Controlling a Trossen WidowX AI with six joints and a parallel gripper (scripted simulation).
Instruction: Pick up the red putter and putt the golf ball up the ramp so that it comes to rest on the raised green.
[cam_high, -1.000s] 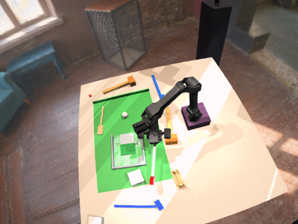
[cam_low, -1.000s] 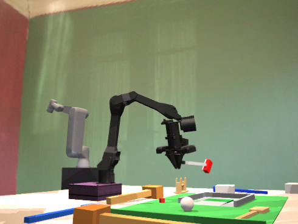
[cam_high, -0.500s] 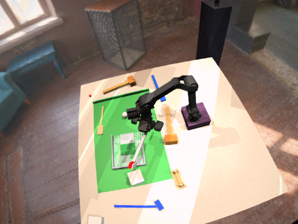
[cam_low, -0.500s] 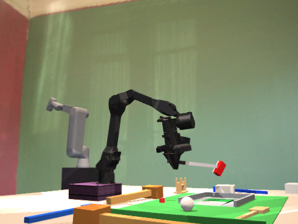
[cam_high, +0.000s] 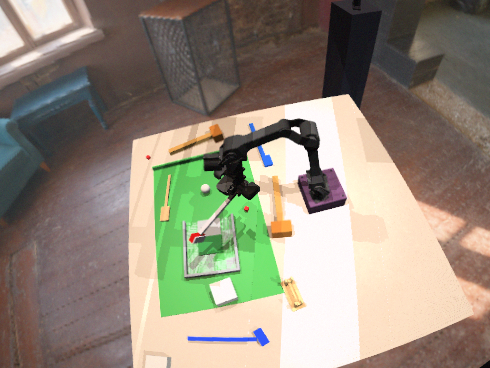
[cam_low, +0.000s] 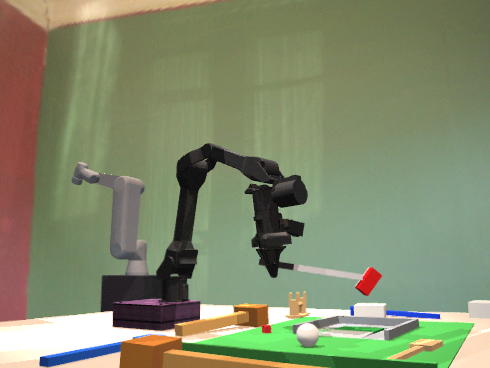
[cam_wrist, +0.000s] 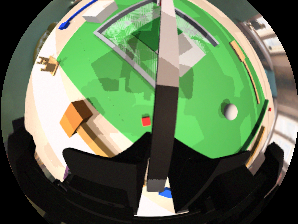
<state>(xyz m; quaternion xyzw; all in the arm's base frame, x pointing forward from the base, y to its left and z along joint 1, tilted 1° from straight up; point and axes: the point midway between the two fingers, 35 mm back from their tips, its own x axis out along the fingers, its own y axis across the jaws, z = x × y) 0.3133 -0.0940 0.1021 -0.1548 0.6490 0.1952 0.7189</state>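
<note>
Right now the red putter is 10 cm ahead of my gripper tip, 6 cm to the left of it and 1 cm above it. Also, from my gripper tip: white golf ball (16 cm to the right, 12 cm ahead, 10 cm below); wooden putter stand (41 cm to the left, 9 cm below, 6 cm behind).
</note>
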